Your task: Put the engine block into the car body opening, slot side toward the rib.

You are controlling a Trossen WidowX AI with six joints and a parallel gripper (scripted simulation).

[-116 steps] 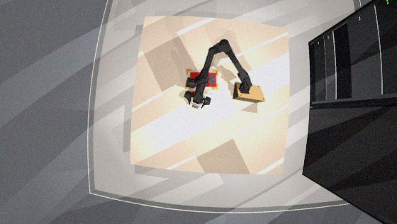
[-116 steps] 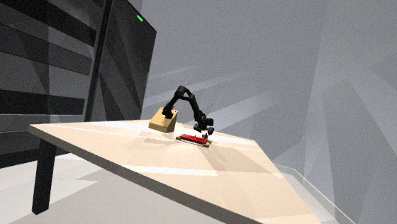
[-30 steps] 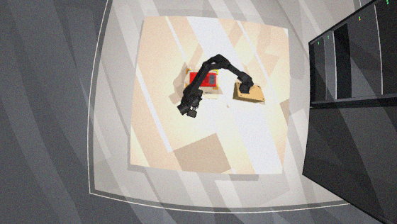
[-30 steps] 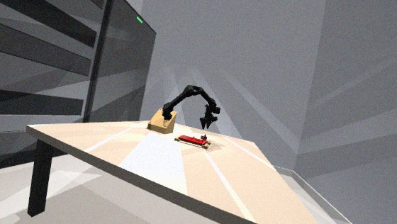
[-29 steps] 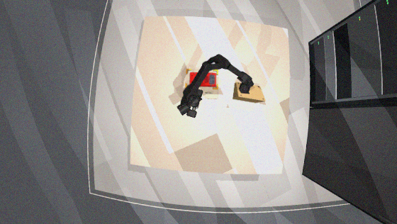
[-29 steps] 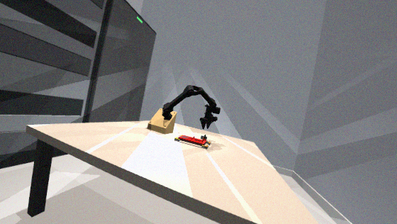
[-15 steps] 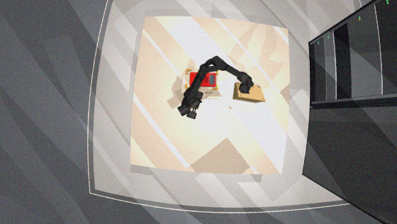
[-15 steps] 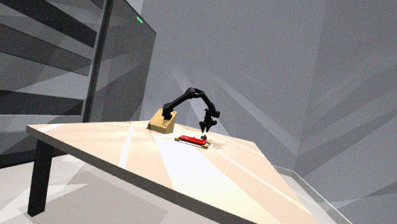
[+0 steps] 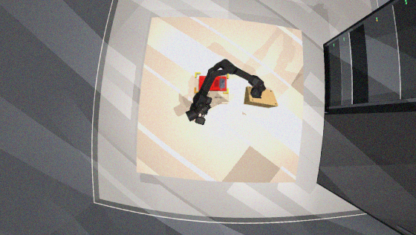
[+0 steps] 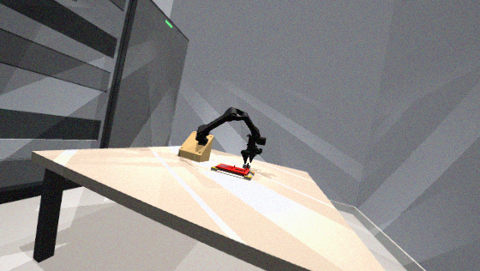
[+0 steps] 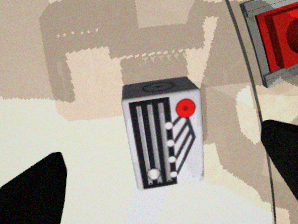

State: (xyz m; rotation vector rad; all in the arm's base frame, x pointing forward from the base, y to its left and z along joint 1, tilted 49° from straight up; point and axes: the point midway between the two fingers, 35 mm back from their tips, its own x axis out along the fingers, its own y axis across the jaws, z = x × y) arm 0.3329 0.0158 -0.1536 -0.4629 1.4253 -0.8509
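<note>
Right now my gripper tip is 3 cm above the engine block.
</note>
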